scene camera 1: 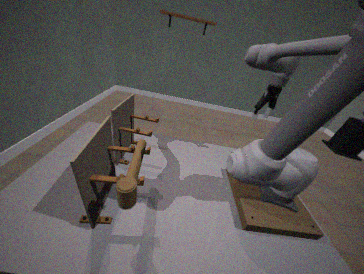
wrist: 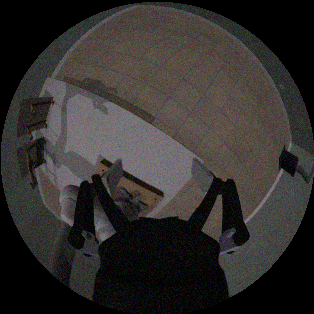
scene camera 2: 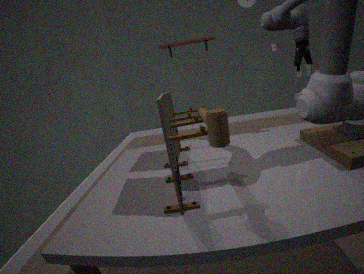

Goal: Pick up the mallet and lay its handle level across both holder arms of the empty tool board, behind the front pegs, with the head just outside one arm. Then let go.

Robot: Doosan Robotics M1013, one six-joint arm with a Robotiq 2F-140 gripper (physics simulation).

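Note:
The tan wooden mallet lies with its handle across both holder arms of the nearer tool board. Its barrel head hangs just outside the arm nearest scene camera 1. The empty tool board stands beyond it, with bare arms that have small front pegs; in the scene camera 2 view it is mostly hidden behind the nearer board. My gripper is open and empty, high up and far from the mallet and both boards.
Both boards stand on a white table. The arm's wooden base plate is across the table from them. A wooden rail is on the wall behind. A dark box is off the table.

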